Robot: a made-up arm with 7 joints.
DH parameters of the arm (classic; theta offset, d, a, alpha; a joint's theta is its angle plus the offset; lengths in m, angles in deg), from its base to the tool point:
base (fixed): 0 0 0 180
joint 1: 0 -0.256 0 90
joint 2: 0 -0.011 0 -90
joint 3: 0 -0.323 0 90
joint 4: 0 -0.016 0 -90
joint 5: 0 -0.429 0 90
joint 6: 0 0 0 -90
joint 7: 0 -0.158 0 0
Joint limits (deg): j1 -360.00..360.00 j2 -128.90..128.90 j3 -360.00..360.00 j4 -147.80..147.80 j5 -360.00..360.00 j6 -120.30..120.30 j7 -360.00..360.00
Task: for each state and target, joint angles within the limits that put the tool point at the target. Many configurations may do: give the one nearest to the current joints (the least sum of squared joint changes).
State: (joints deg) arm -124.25 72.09 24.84 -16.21 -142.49 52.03 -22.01
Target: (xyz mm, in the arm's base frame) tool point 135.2 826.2 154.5
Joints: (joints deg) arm -76.45 96.17 27.56 9.24 -141.14 60.26 -22.01
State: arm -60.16 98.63 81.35 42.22 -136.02 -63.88 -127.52
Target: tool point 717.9 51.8 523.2
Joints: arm -40.74 76.97 92.20 44.23 -133.76 -59.13 -127.52
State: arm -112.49 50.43 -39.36 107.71 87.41 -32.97 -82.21
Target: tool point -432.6 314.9 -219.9
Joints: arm -116.65 86.47 -23.14 78.29 84.50 -19.92 -82.21
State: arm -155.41 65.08 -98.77 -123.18 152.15 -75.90 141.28
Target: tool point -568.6 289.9 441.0
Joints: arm -198.69 63.01 -100.51 -88.25 157.27 -82.44 141.28
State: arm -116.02 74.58 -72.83 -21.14 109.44 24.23 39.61
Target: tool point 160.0 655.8 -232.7
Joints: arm -108.08 119.44 -94.61 -36.65 109.91 42.01 39.61
